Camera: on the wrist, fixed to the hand. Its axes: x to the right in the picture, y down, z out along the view.
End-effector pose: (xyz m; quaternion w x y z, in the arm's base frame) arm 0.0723 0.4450 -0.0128 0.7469 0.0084 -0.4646 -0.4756
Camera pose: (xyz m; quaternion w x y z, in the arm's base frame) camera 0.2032 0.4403 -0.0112 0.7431 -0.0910 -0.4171 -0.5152
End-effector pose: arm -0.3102 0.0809 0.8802 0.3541 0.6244 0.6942 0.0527
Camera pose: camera -0.2867 0.1523 0.9875 0.4325 0.5901 0.6695 0.1287
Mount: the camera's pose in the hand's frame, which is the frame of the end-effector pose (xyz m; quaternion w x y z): 0.0196 0.0901 -0.0930 0.9931 -0.1152 -0.0139 0.0144
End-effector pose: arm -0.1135 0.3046 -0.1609 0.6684 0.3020 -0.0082 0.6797
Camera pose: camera -0.2315 0.3513 -0.1933 0.6887 0.2323 -0.1001 0.6795
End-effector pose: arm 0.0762 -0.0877 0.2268 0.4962 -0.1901 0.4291 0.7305
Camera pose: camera -0.0261 -0.1651 0.2005 0.4663 -0.2296 0.3378 0.7847
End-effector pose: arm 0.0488 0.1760 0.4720 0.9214 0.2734 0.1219 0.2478
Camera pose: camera -0.0032 0.2931 0.4448 0.9447 0.1706 0.0758 0.2696
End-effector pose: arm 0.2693 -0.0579 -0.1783 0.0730 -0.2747 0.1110 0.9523
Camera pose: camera 0.2820 -0.1667 -0.2501 0.0287 -0.2664 0.0035 0.9634
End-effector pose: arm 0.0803 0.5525 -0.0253 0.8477 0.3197 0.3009 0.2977
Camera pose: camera -0.0004 0.6556 -0.0237 0.8786 0.2283 0.2482 0.3381
